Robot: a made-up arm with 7 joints.
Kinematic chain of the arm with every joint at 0, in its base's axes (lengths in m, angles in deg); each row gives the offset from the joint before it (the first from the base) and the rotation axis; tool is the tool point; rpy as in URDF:
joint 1: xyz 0 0 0.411 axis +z
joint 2: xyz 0 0 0 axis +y
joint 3: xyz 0 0 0.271 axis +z
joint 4: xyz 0.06 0 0 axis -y
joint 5: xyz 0.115 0 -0.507 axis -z
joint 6: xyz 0 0 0 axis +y
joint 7: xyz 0.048 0 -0.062 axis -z
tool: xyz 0 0 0 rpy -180 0 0
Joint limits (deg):
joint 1: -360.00..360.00
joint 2: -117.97..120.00
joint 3: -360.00..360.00
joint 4: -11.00..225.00
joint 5: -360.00..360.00
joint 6: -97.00..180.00
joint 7: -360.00..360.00
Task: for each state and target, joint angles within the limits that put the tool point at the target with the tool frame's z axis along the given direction. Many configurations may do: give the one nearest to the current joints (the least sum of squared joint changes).
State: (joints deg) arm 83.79 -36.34 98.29 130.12 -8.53 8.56 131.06
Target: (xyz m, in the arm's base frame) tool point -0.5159 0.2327 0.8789 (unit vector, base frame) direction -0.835 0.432 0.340
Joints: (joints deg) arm 77.18 -22.99 60.12 83.83 -24.90 -20.87 131.06
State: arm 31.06 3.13 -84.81 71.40 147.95 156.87 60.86
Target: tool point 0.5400 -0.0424 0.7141 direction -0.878 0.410 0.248
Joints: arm 75.67 16.81 -93.38 76.37 141.67 175.92 60.86
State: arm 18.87 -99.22 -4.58 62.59 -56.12 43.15 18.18
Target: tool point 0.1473 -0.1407 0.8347 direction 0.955 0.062 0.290
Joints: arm 27.75 -109.32 -28.95 25.59 -55.49 25.03 18.18
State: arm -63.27 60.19 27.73 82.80 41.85 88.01 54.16
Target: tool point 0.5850 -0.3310 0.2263 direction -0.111 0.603 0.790
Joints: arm -75.66 76.82 52.24 96.65 64.68 124.61 54.16
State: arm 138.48 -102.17 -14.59 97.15 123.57 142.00 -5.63
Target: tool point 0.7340 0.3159 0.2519 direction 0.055 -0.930 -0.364
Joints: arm 190.00 -117.97 -46.45 135.15 152.62 126.86 -5.63
